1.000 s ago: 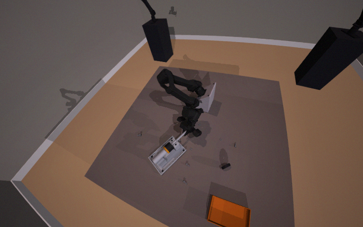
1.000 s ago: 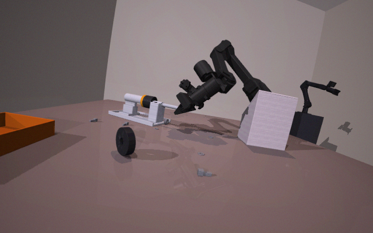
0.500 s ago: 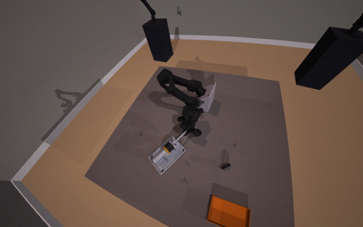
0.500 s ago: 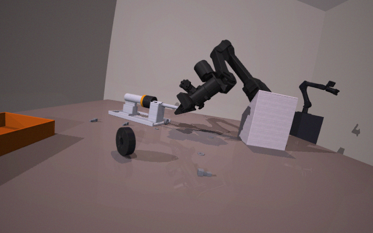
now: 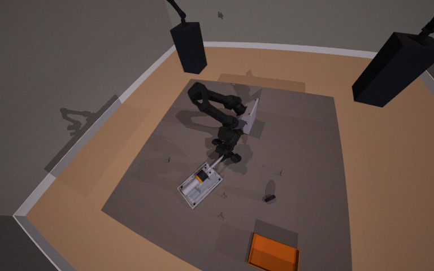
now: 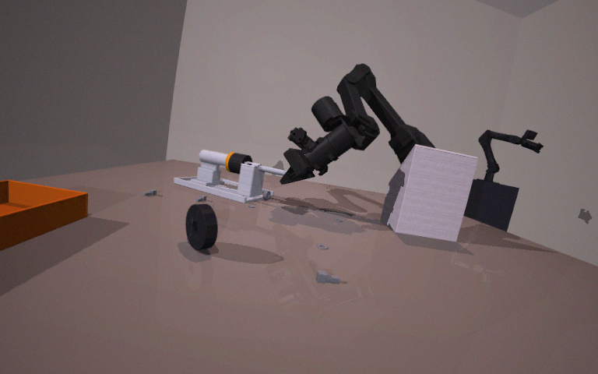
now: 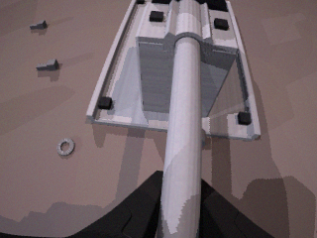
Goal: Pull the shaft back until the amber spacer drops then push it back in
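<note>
My gripper tip is now 6 cm short of the thin grey shaft, 2 cm to the left of it and 2 cm below it. From my gripper tip the other things lie so: orange tray: 31 cm ahead, 39 cm to the left, 5 cm below; amber spacer: 14 cm ahead, 6 cm to the right, 2 cm above.
</note>
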